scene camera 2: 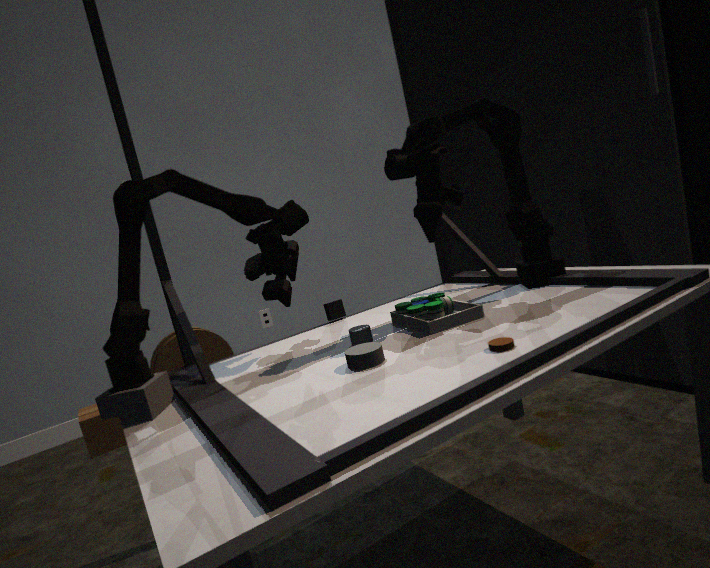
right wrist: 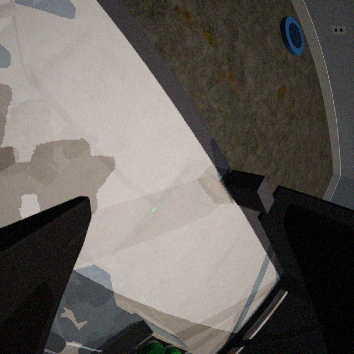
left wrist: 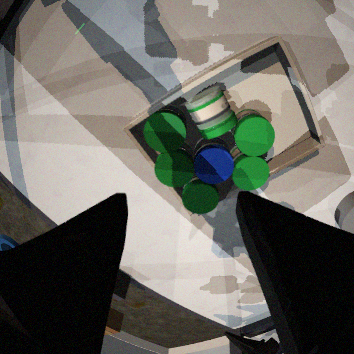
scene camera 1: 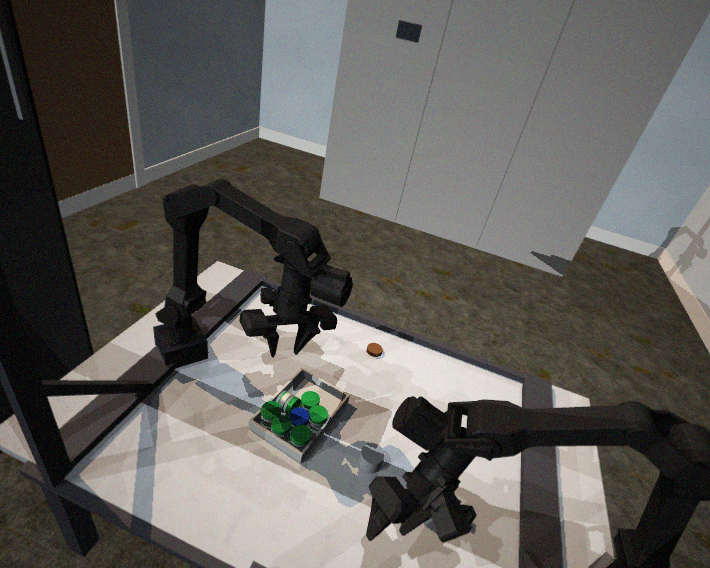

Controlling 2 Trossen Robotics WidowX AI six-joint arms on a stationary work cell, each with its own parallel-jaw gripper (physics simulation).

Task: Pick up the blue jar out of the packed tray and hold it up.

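Frame: origin at the left arm's base, x ahead, y left, z up, level; metres.
Seen in the pictures: left gripper, fingertip midpoint: (scene camera 2: 432,240) (left wrist: 182,202) (scene camera 1: 283,355); right gripper, fingertip midpoint: (scene camera 2: 290,293) (right wrist: 191,211) (left wrist: 204,344) (scene camera 1: 385,535); left arm's base at its link origin: (scene camera 2: 538,260) (scene camera 1: 180,333); right arm's base at its link origin: (scene camera 2: 132,384).
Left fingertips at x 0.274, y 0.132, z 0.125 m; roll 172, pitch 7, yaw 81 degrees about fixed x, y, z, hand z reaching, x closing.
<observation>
Pixels of each thing's top centre, then the offset from my left fingertips to it.
- blue-lidded jar at its top centre: (left wrist: 213,166) (scene camera 1: 299,415) (scene camera 2: 420,302) dx +0.059, dy +0.021, dz -0.140 m
- grey tray at its top centre: (left wrist: 232,134) (scene camera 1: 302,406) (scene camera 2: 433,308) dx +0.032, dy +0.045, dz -0.157 m
- green-lidded jar at its top centre: (left wrist: 212,116) (scene camera 1: 288,396) (scene camera 2: 442,296) dx +0.005, dy +0.023, dz -0.138 m
- small grey cylinder at its top centre: (right wrist: 44,343) (scene camera 1: 372,453) (scene camera 2: 359,328) dx +0.207, dy +0.118, dz -0.150 m
- wider grey cylinder at its top centre: (scene camera 2: 363,348) dx +0.189, dy +0.272, dz -0.155 m
- brown disc at its top centre: (scene camera 2: 500,341) (scene camera 1: 375,348) dx -0.064, dy +0.335, dz -0.173 m
The blue-lidded jar (scene camera 1: 299,416) (scene camera 2: 421,302) (left wrist: 214,164) stands in the grey tray (scene camera 1: 275,440) (scene camera 2: 455,320) among several green-lidded jars. One green-lidded jar (scene camera 1: 287,402) (left wrist: 212,111) lies on its side next to it. My left gripper (scene camera 1: 284,354) (left wrist: 182,202) is part open and empty, well above the table, up and to the left of the tray in scene camera 1. Its fingers point down. My right gripper (scene camera 1: 387,534) (right wrist: 191,211) is wide open and empty, to the lower right of the tray in scene camera 1. The blue jar does not show in the right wrist view.
A small grey cylinder (scene camera 1: 371,459) (scene camera 2: 360,335) stands between the tray and my right arm. A wider grey cylinder (scene camera 2: 365,356) stands near it in scene camera 2. A brown disc (scene camera 1: 374,349) (scene camera 2: 501,344) lies near the table's far edge in scene camera 1.
</observation>
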